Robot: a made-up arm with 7 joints.
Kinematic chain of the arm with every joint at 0, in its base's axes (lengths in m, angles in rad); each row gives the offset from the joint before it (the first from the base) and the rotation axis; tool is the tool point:
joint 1: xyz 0 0 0 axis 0 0.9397 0.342
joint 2: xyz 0 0 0 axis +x
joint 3: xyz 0 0 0 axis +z
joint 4: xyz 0.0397 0 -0.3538 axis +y
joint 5: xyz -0.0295 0 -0.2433 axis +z
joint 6: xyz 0 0 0 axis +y
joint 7: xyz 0 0 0 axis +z
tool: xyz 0 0 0
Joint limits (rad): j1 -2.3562..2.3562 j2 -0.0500..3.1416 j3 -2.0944..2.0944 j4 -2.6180..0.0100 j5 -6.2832..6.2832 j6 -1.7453..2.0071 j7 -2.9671..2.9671
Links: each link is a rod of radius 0.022 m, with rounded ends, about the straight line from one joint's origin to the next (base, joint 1, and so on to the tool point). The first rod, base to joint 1, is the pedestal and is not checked.
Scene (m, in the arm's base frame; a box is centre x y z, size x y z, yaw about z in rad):
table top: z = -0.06
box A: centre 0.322 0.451 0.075 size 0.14 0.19 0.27 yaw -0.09
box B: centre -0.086 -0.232 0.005 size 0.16 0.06 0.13 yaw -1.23
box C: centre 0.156 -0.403 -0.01 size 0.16 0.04 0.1 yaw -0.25
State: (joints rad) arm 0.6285 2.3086 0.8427 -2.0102 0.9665 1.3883 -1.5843
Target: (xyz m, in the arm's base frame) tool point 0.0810 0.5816 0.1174
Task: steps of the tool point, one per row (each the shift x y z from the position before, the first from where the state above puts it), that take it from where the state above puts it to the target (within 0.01 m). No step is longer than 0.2 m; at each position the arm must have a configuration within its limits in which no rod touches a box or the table.
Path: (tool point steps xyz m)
1: 0.0484 -0.0304 -0.0280
2: 0.0423 -0.0320 -0.0393
3: 0.0343 -0.0338 -0.0489
4: 0.0244 -0.0360 -0.0565
5: 0.0068 0.1145 0.1387
6: -0.0613 0.1371 0.1046
7: -0.1089 0.1407 0.0358
8: -0.1226 0.1206 -0.0486
9: -0.1014 0.0771 -0.1244

